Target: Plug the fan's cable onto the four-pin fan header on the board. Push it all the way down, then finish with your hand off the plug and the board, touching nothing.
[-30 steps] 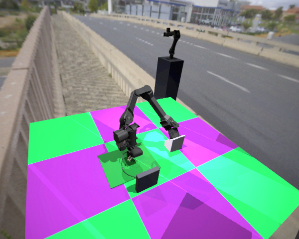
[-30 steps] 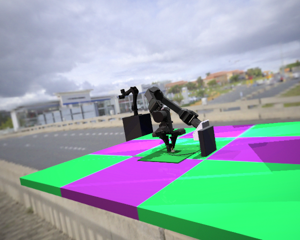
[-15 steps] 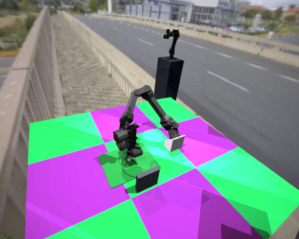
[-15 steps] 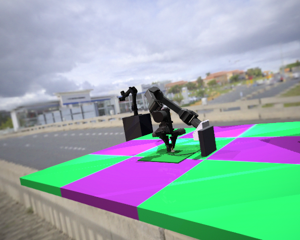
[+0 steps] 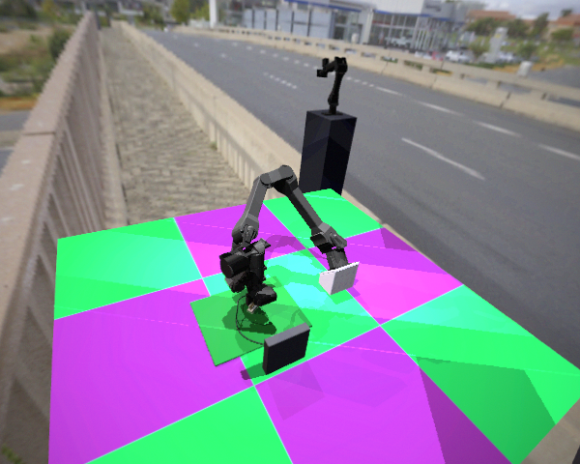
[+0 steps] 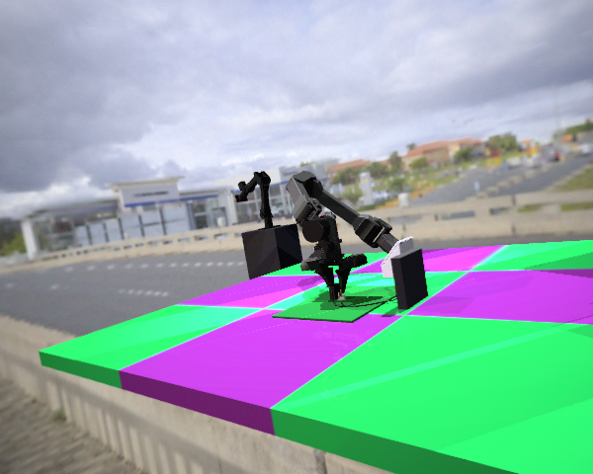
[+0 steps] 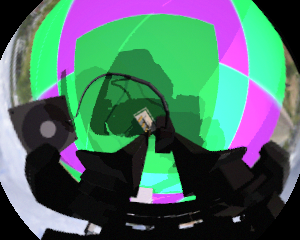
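Now: gripper tip 10 mm to the left of the dark plug and 10 mm below it. From my gripper tip the other things lie so: dark green board (30 mm ahead, 30 mm to the left, 30 mm below); then dark fan (40 mm ahead, 210 mm to the left, 40 mm above).
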